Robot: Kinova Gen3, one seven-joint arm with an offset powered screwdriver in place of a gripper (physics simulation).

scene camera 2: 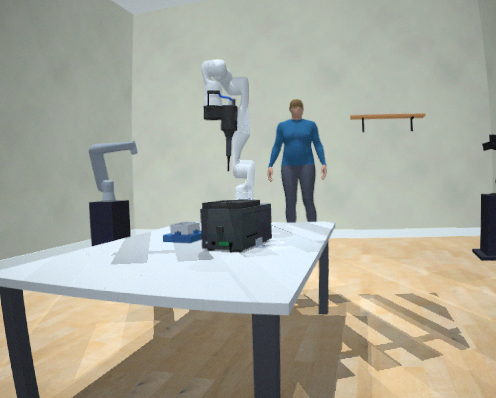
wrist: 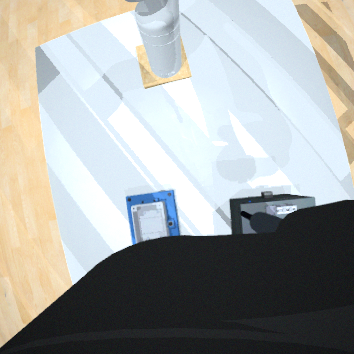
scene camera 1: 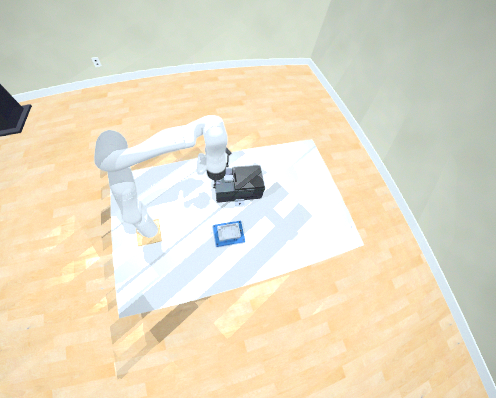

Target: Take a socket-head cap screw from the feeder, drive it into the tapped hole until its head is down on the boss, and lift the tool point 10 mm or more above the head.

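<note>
My gripper, a black powered screwdriver (scene camera 1: 215, 185) (scene camera 2: 228, 169) (wrist: 244, 215), points straight down. In scene camera 2 its thin tip stands well above the feeder. Whether a screw sits on the tip is too small to tell. The feeder, a black box (scene camera 1: 249, 181) (scene camera 2: 222, 227) (wrist: 236, 220), stands on the table; in the wrist view the tip shows over its grey front part. A light grey block (scene camera 1: 229, 231) (scene camera 2: 185, 228) (wrist: 150, 220) sits on a blue plate (scene camera 1: 218, 242) (scene camera 2: 181, 238) (wrist: 174, 200) beside the feeder. The tapped hole and boss cannot be made out.
The arm's base stands on a tan plate (scene camera 1: 155, 239) (wrist: 148, 81) at the edge of the white table (scene camera 1: 320, 210) (scene camera 2: 165, 280) (wrist: 85, 135). In scene camera 2 a person (scene camera 2: 297, 145) stands behind the table, and a grey arm (scene camera 2: 100, 170) stands on a dark pedestal.
</note>
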